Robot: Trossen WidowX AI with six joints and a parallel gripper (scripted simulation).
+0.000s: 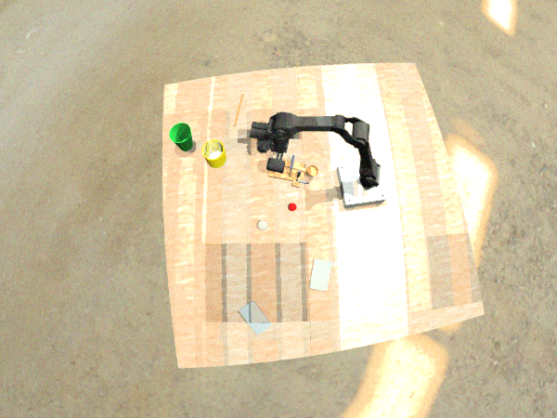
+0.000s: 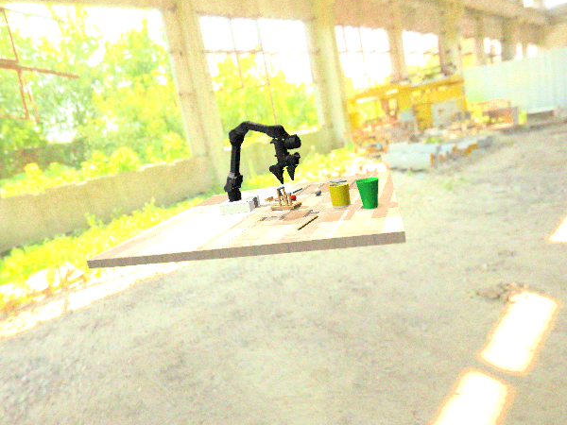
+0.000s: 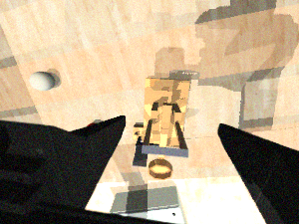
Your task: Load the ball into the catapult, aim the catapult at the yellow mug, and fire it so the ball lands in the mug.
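Now: gripper tip 17 cm to the right of the red ball and 11 cm above it. From my gripper tip the other things lie so: small grey ball 21 cm to the left, 14 cm ahead, 11 cm below; then yellow mug 23 cm ahead, 13 cm to the right, 10 cm below; then catapult 8 cm below, 6 cm to the left, 6 cm behind.
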